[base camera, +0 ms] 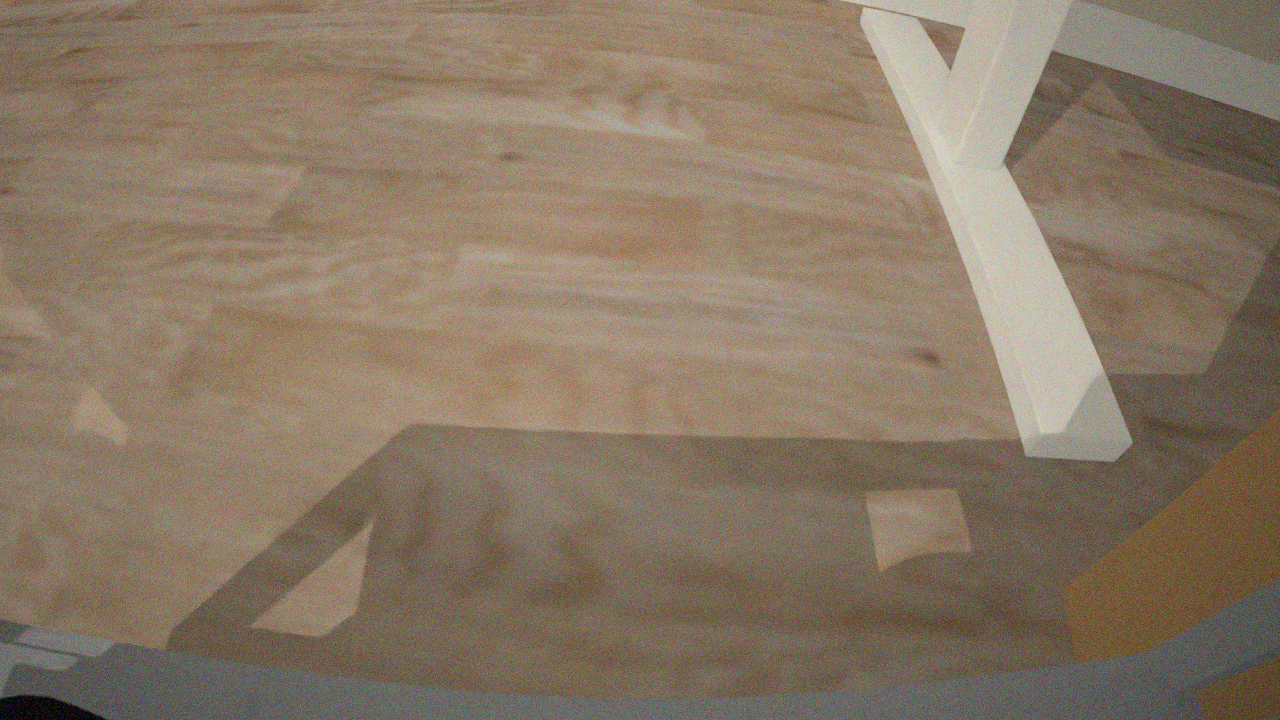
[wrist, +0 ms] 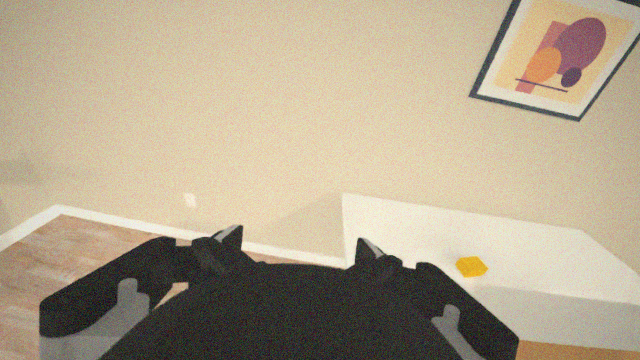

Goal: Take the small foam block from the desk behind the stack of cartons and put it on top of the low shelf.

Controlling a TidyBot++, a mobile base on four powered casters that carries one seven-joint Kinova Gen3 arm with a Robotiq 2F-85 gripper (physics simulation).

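Observation:
The yellow foam block lies on the white desk near its front edge, at the right of the wrist view. My gripper is open with nothing between its fingers; the block lies to the right of it and farther off. The desk's white leg and foot stand on the floor at the right of the base camera view. Part of an orange-brown carton shows at the lower right of the base camera view, and an edge of a carton shows at the lower right of the wrist view. The low shelf does not show.
A beige wall with a white baseboard rises behind the desk, and a framed picture hangs on it. A small white outlet is low on the wall. Wooden floor lies left of the desk's foot.

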